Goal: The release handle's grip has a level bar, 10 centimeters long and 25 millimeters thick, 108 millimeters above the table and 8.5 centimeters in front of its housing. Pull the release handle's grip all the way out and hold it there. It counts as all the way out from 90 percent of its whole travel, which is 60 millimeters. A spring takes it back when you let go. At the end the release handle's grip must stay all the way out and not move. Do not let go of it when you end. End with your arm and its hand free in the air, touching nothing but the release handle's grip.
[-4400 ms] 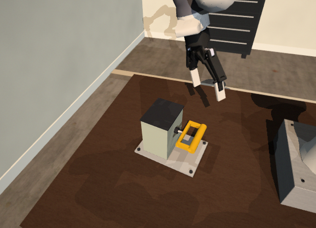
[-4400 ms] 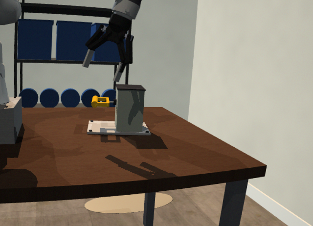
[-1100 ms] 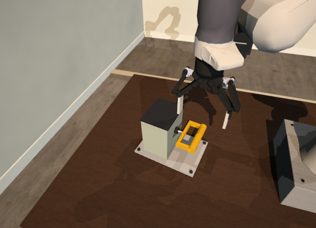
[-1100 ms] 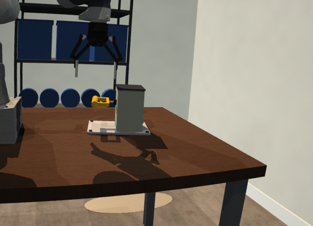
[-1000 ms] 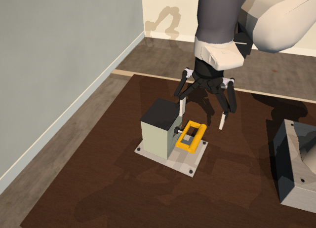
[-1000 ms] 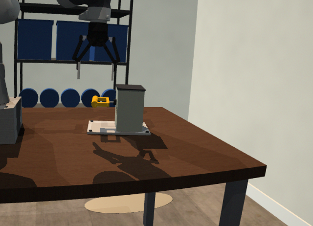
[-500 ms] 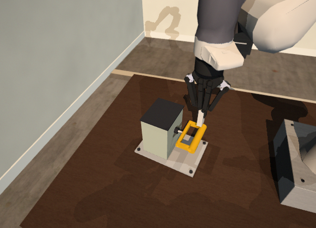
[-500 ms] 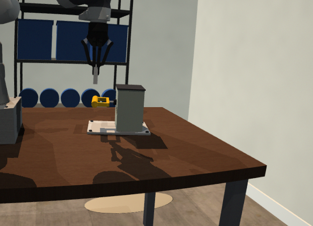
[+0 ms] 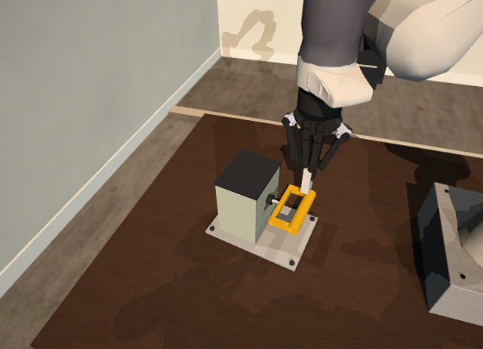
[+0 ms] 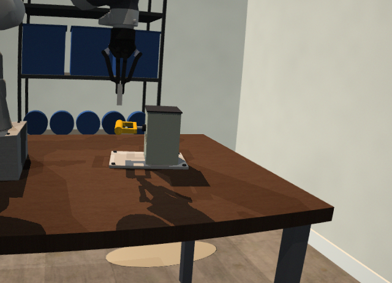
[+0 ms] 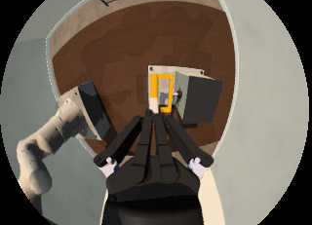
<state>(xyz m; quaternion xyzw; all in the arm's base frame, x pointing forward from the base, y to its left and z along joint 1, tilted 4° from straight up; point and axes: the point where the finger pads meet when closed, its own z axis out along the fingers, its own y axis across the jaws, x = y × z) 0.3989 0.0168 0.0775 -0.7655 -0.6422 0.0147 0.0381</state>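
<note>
Right now my hand is 20 cm above the baseplate, 9 cm short of it and 2 cm to the left of it.
</note>
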